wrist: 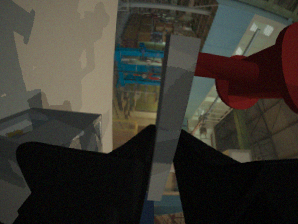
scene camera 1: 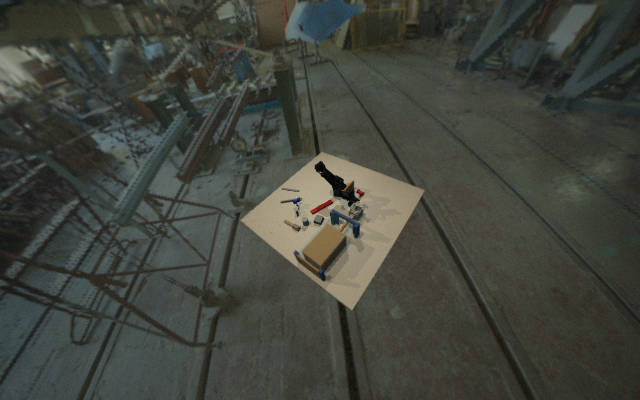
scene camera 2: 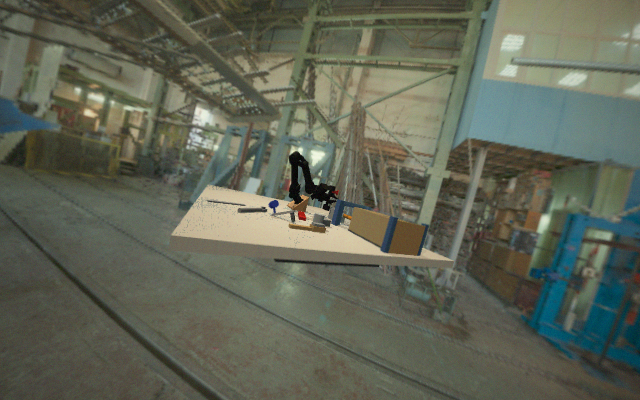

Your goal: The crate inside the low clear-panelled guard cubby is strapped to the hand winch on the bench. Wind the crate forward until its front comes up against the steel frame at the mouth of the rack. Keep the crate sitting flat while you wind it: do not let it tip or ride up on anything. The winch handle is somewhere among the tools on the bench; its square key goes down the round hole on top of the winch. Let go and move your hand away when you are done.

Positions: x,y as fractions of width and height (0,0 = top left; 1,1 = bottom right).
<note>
In view: my gripper (wrist: 0.55,0.59) and a cubby (scene camera 2: 0.61,0.59).
The cubby is seen too in scene camera 1 (scene camera 1: 0.50,0.63).
</note>
